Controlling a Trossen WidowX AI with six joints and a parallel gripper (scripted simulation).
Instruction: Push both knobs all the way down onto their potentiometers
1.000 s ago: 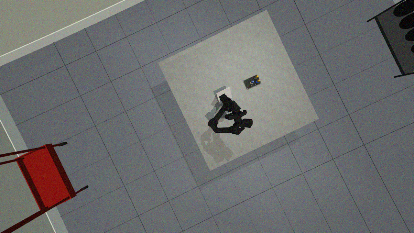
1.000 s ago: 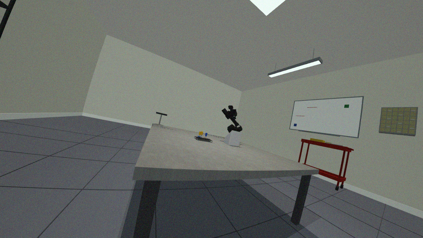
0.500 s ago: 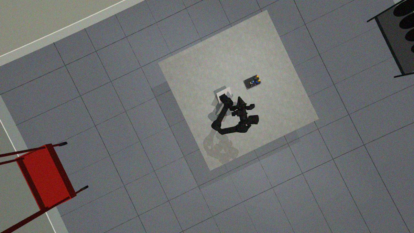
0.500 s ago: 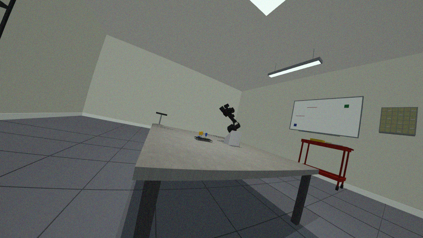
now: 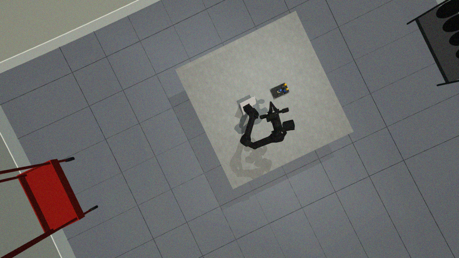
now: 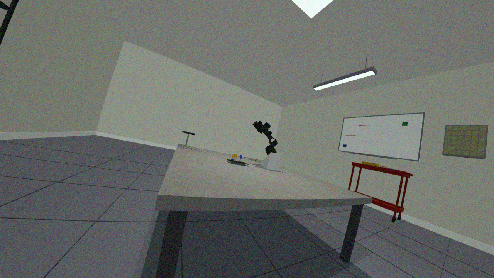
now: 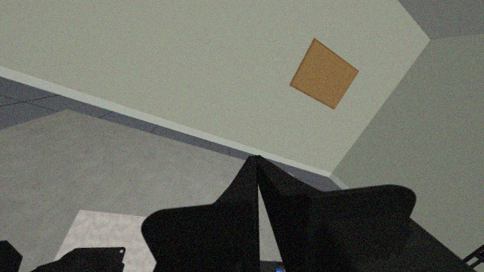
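My gripper tip is now 25 cm short of the blue knob, 6 cm to the right of it and 31 cm above it.
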